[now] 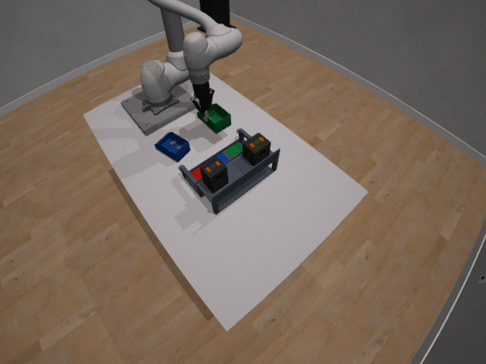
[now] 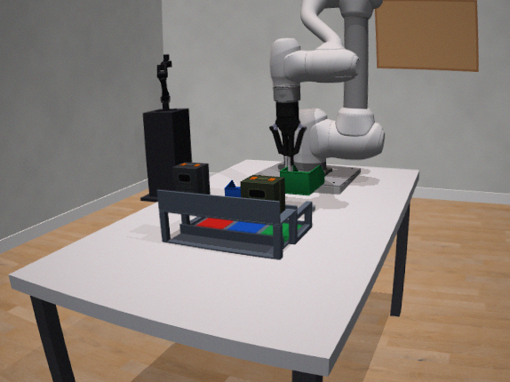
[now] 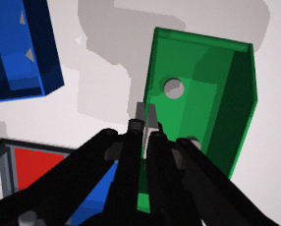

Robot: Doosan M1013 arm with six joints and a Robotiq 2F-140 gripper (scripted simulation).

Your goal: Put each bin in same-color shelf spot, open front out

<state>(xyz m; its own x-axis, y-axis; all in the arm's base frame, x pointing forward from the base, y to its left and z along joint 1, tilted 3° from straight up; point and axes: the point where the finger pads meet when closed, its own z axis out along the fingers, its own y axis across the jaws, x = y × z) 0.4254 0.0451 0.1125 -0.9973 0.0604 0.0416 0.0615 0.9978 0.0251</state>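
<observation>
Now: the green bin 50 mm to the left of my hand and 40 mm below it. Also, from my hand: blue bin (70 mm behind, 200 mm to the right, 120 mm below); then red mark (220 mm ahead, 190 mm to the right, 160 mm below); then blue mark (230 mm ahead, 80 mm to the right, 160 mm below).
</observation>
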